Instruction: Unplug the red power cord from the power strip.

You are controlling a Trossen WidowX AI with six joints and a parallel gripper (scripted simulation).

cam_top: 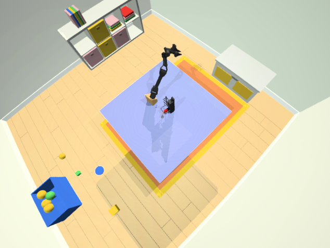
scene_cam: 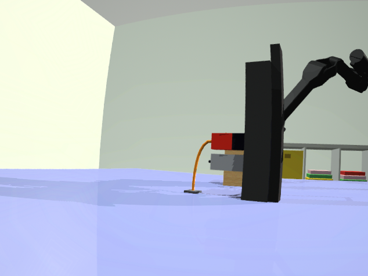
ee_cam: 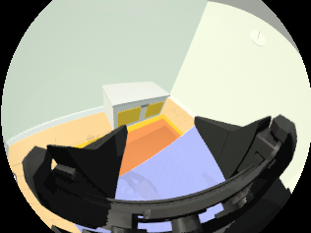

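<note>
The red plug is 64 cm to the right of my gripper tip, 27 cm below it and 23 cm ahead of it. From my gripper tip the other things lie so: dark anchor (72 cm to the right, 39 cm below, 21 cm ahead).
</note>
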